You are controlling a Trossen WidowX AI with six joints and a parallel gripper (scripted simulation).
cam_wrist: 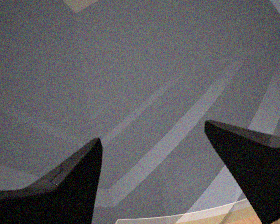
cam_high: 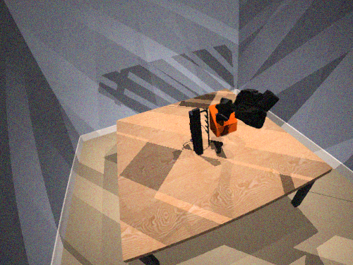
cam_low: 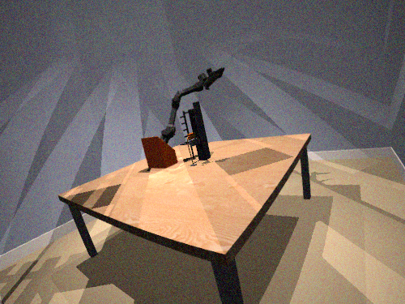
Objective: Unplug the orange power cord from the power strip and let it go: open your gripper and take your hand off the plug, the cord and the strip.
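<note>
Right now the orange plug is 40 mm behind my gripper tip, 490 mm to the right of it and 420 mm below it. Also, from my gripper tip: black upright post: 40 mm behind, 390 mm to the right, 420 mm below.
</note>
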